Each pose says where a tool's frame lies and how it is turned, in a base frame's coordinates. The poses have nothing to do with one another.
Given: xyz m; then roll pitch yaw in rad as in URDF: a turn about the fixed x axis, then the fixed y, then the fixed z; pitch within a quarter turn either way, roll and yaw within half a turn.
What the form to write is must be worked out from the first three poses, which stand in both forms.
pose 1, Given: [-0.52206, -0.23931, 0.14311, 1.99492, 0.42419, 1.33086]
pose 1, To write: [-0.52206, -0.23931, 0.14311, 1.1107, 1.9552, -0.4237]
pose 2, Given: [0.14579, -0.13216, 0.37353, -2.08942, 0.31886, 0.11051]
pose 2, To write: [0.14579, -0.13216, 0.37353, -1.2076, 2.0609, 1.8583]
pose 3, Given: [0.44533, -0.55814, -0.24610, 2.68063, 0.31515, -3.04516]
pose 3, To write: [0.44533, -0.55814, -0.24610, 0.9383, 2.5897, 1.1093]
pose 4, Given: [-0.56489, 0.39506, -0.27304, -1.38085, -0.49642, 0.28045]
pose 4, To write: [-0.56489, 0.39506, -0.27304, -2.0749, 1.4040, 1.9426]
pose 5, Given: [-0.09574, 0.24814, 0.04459, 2.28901, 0.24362, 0.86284]
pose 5, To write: [-0.09574, 0.24814, 0.04459, 1.2520, 2.2635, -0.9157]
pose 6, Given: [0.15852, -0.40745, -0.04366, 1.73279, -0.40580, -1.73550]
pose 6, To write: [0.15852, -0.40745, -0.04366, 1.9814, 1.7195, 3.0413]
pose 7, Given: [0.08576, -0.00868, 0.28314, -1.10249, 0.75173, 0.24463]
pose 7, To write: [0.08576, -0.00868, 0.28314, -0.7621, 1.2348, 1.4828]
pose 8, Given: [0.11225, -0.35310, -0.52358, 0.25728, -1.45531, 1.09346]
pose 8, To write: [0.11225, -0.35310, -0.52358, 3.1121, 1.4591, -1.7892]
